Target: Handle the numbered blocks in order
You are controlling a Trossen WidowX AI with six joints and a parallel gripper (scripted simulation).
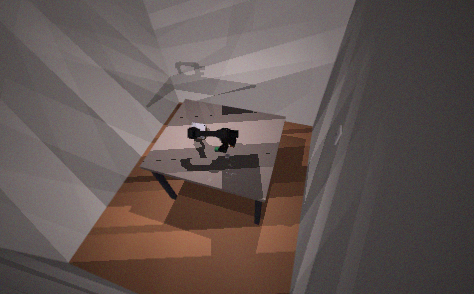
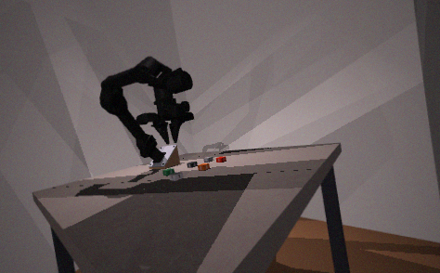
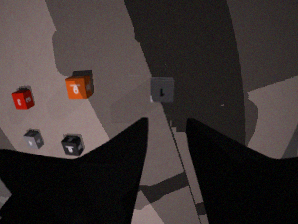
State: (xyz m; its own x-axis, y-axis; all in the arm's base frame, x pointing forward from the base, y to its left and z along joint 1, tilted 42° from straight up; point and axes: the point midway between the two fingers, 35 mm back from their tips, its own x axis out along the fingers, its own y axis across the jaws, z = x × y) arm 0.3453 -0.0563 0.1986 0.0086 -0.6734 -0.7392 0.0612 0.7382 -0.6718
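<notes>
The green block is 12 cm behind my gripper tip, 5 cm to the left of it and 11 cm below it. Also, from my gripper tip: orange block: 1 cm ahead, 13 cm to the left, 11 cm below; then white block: 1 cm behind, 11 cm below; then black block: 11 cm behind, 18 cm to the left, 11 cm below.
</notes>
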